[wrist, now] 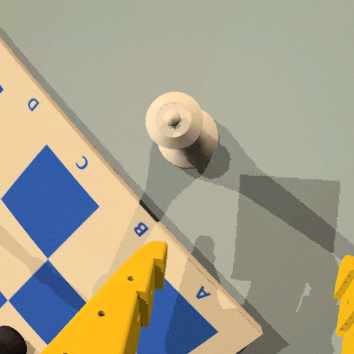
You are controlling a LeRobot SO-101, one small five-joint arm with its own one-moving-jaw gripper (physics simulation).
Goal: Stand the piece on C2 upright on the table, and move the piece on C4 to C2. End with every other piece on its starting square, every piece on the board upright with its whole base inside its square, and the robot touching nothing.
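Frame: origin at the arm's base, x ahead, y left, z up, level; millimetres.
Seen in the pictures: end effector, tool point: (165, 259).
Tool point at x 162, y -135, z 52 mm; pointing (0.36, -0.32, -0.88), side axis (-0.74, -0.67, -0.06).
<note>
A point is followed by its place in that frame.
A cream-white chess piece (181, 130) @(x 183, y -160, z 50 mm) stands upright on the grey table beside the board's edge, nearest the letters B and C; its round head with a small knob faces the camera. My gripper (251, 251) is open, with a wide gap between its two yellow jaws and nothing between them. The piece is beyond the tips, up and to the left of the gap, apart from both jaws. The left jaw hangs over the board's corner area near B and A. Squares C2 and C4 cannot be made out with certainty, and a piece on C4 cannot be identified.
The board (125, 207) @(x 182, y -121, z 6 mm) fills the lower left, with blue and cream squares and the letters A to D along its edge. Part of a black piece (11, 341) @(x 174, y -24, z 12 mm) shows at the lower left edge. Grey table (280, 75) @(x 178, y -208, z 0 mm) lies beyond the board, with shadows across it.
</note>
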